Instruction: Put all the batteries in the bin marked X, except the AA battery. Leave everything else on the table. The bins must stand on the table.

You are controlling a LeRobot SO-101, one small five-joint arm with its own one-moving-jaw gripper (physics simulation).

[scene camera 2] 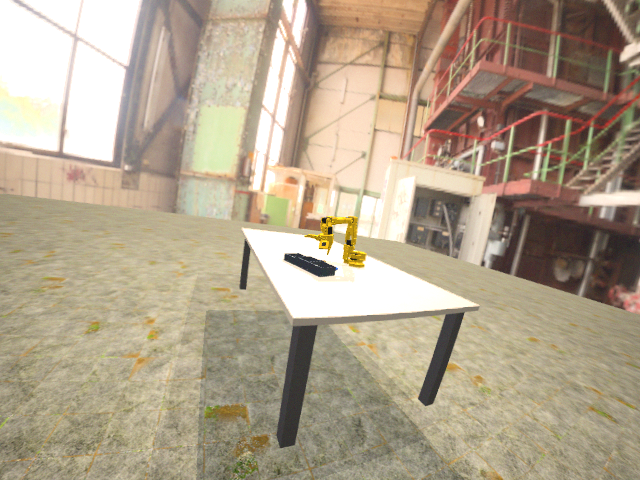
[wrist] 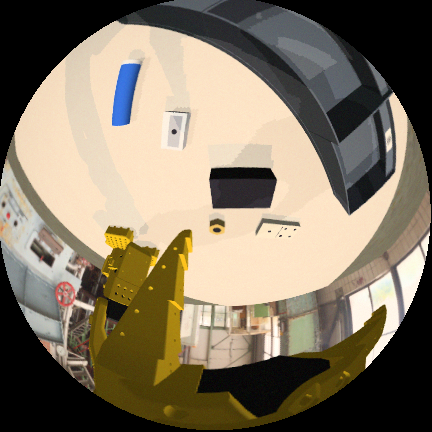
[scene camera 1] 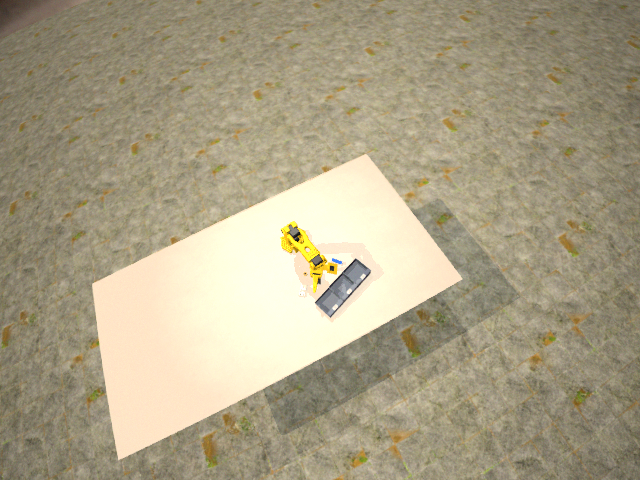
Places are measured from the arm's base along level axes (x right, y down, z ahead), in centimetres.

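Pixels of known places: hand, its tool point: (scene camera 2: 327,253) (wrist: 191,237); arm's base, origin of its link: (scene camera 2: 350,264) (wrist: 137,242).
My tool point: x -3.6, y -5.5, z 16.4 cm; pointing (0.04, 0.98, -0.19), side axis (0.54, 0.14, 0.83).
Note:
For each thing: its top centre in the pictures, then the offset to it from my tool point. Level surfaces: height alone.
- blue cylinder with a white end, centre of its top: (wrist: 117,91) (scene camera 1: 337,260) dx -9.6, dy +4.1, dz -0.2 cm
- dark rectangular block, centre of its top: (wrist: 244,194) (scene camera 1: 317,278) dx +1.6, dy +3.8, dz +2.7 cm
- small white-and-grey box with a dark dot, centre of its top: (wrist: 172,131) dx -4.5, dy +4.4, dz +0.8 cm
- brass nut, centre of its top: (wrist: 216,229) (scene camera 1: 305,273) dx +5.2, dy +4.7, dz -1.8 cm
- white domino, centre of its top: (wrist: 278,231) (scene camera 1: 303,289) dx +9.0, dy +4.8, dz +4.1 cm
- pale table, height of its surface: dy +5.5 cm
A blue cylinder with a white end (scene camera 1: 337,260) (wrist: 126,95), battery-shaped, lies on the table, left in the wrist view. A dark rectangular block (scene camera 1: 318,281) (wrist: 243,190) stands nearer the centre; no terminals or print show on it. A row of three joined dark bins (scene camera 1: 336,282) (scene camera 2: 310,267) (wrist: 240,45) stands on the table. Pale labels show on it, but their letters cannot be read. My gripper (scene camera 1: 325,280) (scene camera 2: 317,244) (wrist: 285,270) is wide open and empty, above the table on the arm's side of the bins. Its jaws touch none of these things.
A small white-and-grey box with a dark dot (wrist: 174,131) lies between the blue cylinder and the dark block. A brass nut (scene camera 1: 305,273) (wrist: 217,227) and a white domino (scene camera 1: 302,291) (wrist: 280,228) lie near the block. The pale table (scene camera 1: 206,330) (scene camera 2: 372,294) carries everything.

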